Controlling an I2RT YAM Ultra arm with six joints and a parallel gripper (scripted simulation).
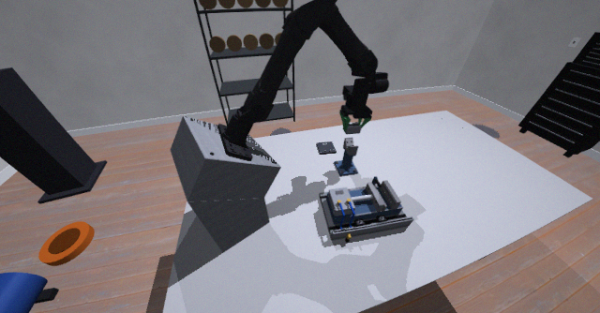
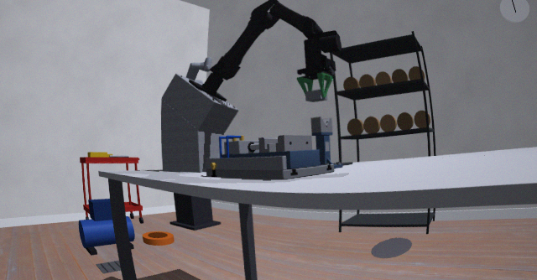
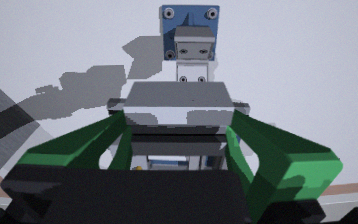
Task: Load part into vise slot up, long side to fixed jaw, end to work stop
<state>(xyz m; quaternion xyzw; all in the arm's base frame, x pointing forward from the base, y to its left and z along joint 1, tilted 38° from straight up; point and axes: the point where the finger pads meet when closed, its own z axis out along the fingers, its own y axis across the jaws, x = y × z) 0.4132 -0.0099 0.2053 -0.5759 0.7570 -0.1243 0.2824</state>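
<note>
Right now my hand is 240 mm to the left of the fixed jaw, 160 mm above it and 40 mm short of it. The rest, counted from my hand: part 10 mm above; then cylinder rod 210 mm to the right, 160 mm below, 70 mm behind; then work stop 190 mm to the right, 140 mm below, 20 mm ahead.
</note>
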